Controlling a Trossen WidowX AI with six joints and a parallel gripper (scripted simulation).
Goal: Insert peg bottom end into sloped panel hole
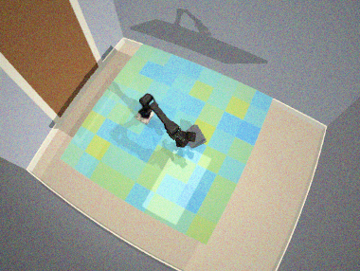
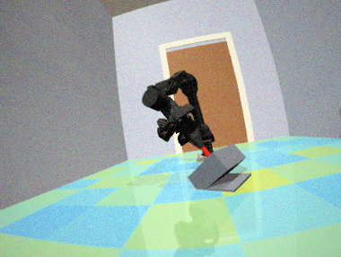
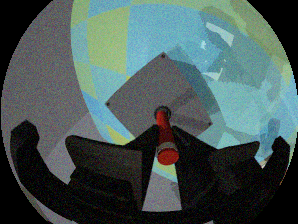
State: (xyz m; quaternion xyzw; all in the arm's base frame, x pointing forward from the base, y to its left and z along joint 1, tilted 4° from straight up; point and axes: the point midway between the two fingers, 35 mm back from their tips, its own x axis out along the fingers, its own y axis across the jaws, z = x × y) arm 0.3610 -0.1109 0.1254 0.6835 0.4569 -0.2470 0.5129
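Now: the sloped panel 3 cm ahead of my gripper tip, 3 cm to the left of it and 6 cm below it. Round my gripper tip: flat grey base plate 4 cm ahead, 4 cm to the left, 10 cm below; red peg 1 cm behind, 1 cm to the right, 1 cm above.
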